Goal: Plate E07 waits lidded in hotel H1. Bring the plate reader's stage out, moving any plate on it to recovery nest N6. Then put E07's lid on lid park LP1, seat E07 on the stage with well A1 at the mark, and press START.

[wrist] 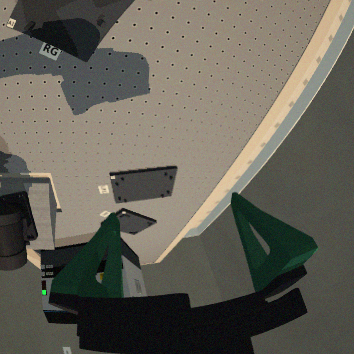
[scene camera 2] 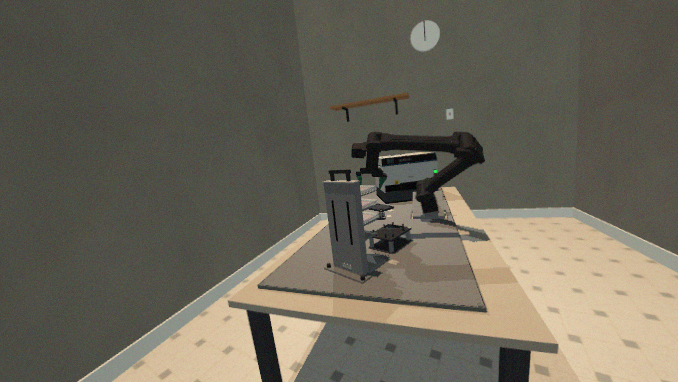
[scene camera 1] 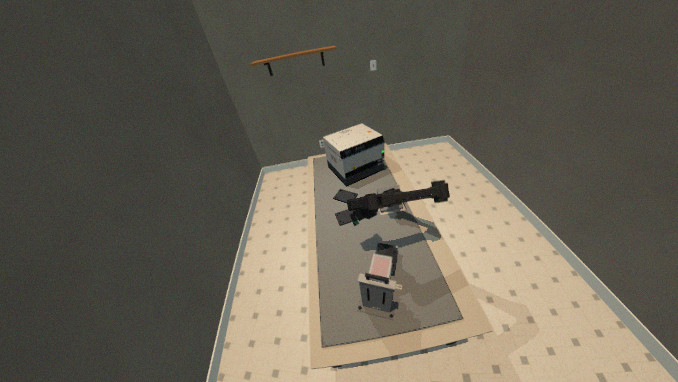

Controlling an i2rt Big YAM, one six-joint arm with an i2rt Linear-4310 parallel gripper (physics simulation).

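Where they show: gripper, fingertip midpoint: [wrist: 173, 207] [scene camera 2: 369, 189] [scene camera 1: 361, 221]; arm's base, link origin: [wrist: 17, 216] [scene camera 2: 428, 203].
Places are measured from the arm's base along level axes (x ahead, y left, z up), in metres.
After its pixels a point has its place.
Observation:
The plate reader [scene camera 1: 355, 150] @[x 0.146, y -0.362, z 0.235 m] [scene camera 2: 410, 176] @[x 0.075, y -0.370, z 0.116 m] [wrist: 132, 280] @[x 0.290, y -0.411, z 0.108 m] stands at the far end; a green light shows on its front, and its stage does not show outside. The grey hotel [scene camera 1: 376, 295] @[x 0.358, y 0.673, z 0.137 m] [scene camera 2: 345, 230] @[x 0.349, y 0.678, z 0.091 m] stands at the near end. It holds a stack of clear plates, the top plate [scene camera 1: 381, 266] [scene camera 2: 369, 190] pinkish; which is E07 I cannot read. Two dark flat holders, one [scene camera 1: 345, 195] @[x 0.302, y -0.201, z -0.055 m] [wrist: 136, 221] @[x 0.329, y -0.182, z -0.055 m] nearer the reader and another [scene camera 1: 343, 218] @[x 0.374, y 0.027, z -0.057 m] [wrist: 143, 185] @[x 0.337, y 0.016, z -0.057 m], lie mid-table; their labels are unreadable. My gripper [scene camera 2: 371, 181] @[x 0.302, y 0.267, z 0.156 m] [wrist: 173, 207] @[x 0.302, y 0.267, z 0.156 m] is open and empty, above the mid-table, between hotel and reader.
A dark raised stand [scene camera 1: 387, 249] @[x 0.188, y 0.390, z -0.007 m] [scene camera 2: 391, 233] @[x 0.206, y 0.457, z -0.007 m] [wrist: 75, 27] @[x 0.211, y 0.372, z -0.007 m], with an RG label beside it, stands by the hotel's reader side. The arm's base is at the table's right side. The perforated dark mat [scene camera 1: 345, 320] @[x 0.523, y 0.681, z -0.067 m] [scene camera 2: 425, 287] @[x 0.105, y 0.757, z -0.067 m] [wrist: 200, 100] @[x 0.421, y 0.253, z -0.067 m] covers much of the table.

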